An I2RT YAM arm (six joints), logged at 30 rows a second.
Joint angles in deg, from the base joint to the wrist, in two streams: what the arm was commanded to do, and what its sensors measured. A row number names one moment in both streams.
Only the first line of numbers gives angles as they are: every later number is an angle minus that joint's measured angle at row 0.
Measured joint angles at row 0: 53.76 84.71 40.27 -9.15 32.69 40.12
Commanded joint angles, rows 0 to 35: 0.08 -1.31 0.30 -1.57 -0.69 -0.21; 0.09 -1.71 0.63 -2.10 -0.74 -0.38; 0.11 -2.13 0.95 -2.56 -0.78 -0.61; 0.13 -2.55 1.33 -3.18 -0.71 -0.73; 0.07 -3.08 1.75 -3.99 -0.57 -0.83; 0.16 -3.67 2.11 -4.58 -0.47 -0.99; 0.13 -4.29 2.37 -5.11 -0.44 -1.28; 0.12 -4.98 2.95 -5.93 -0.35 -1.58; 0.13 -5.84 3.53 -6.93 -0.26 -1.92; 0.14 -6.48 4.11 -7.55 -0.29 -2.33; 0.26 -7.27 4.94 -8.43 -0.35 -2.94; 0.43 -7.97 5.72 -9.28 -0.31 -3.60; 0.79 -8.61 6.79 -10.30 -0.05 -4.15; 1.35 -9.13 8.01 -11.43 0.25 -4.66; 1.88 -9.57 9.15 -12.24 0.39 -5.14; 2.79 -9.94 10.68 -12.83 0.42 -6.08; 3.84 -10.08 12.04 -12.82 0.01 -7.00; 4.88 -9.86 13.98 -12.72 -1.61 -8.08; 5.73 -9.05 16.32 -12.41 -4.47 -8.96; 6.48 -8.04 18.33 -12.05 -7.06 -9.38; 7.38 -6.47 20.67 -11.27 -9.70 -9.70; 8.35 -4.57 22.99 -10.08 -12.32 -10.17; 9.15 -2.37 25.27 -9.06 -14.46 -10.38; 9.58 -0.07 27.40 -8.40 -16.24 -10.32; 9.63 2.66 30.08 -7.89 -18.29 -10.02; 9.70 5.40 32.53 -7.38 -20.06 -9.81; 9.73 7.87 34.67 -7.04 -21.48 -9.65; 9.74 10.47 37.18 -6.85 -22.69 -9.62; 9.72 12.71 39.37 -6.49 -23.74 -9.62; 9.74 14.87 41.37 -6.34 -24.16 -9.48; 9.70 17.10 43.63 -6.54 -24.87 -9.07; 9.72 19.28 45.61 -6.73 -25.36 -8.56; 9.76 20.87 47.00 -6.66 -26.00 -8.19; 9.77 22.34 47.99 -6.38 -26.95 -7.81; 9.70 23.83 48.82 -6.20 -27.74 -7.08; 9.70 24.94 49.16 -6.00 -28.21 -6.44
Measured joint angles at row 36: 9.66 22.79 46.62 -6.16 -24.66 -8.07
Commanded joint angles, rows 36 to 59: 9.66 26.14 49.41 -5.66 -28.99 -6.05; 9.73 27.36 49.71 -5.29 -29.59 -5.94; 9.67 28.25 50.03 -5.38 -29.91 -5.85; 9.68 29.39 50.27 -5.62 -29.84 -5.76; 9.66 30.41 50.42 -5.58 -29.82 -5.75; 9.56 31.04 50.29 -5.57 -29.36 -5.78; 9.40 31.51 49.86 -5.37 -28.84 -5.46; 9.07 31.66 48.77 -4.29 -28.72 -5.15; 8.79 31.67 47.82 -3.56 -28.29 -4.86; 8.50 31.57 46.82 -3.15 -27.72 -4.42; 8.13 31.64 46.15 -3.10 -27.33 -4.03; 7.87 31.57 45.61 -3.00 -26.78 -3.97; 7.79 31.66 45.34 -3.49 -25.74 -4.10; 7.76 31.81 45.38 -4.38 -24.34 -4.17; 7.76 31.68 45.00 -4.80 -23.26 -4.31; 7.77 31.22 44.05 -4.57 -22.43 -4.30; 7.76 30.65 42.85 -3.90 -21.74 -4.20; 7.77 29.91 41.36 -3.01 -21.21 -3.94; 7.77 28.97 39.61 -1.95 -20.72 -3.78; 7.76 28.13 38.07 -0.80 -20.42 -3.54; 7.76 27.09 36.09 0.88 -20.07 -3.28; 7.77 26.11 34.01 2.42 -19.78 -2.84; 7.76 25.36 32.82 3.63 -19.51 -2.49; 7.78 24.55 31.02 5.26 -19.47 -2.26
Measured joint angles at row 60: 7.60 27.80 34.69 2.23 -21.71 -3.76
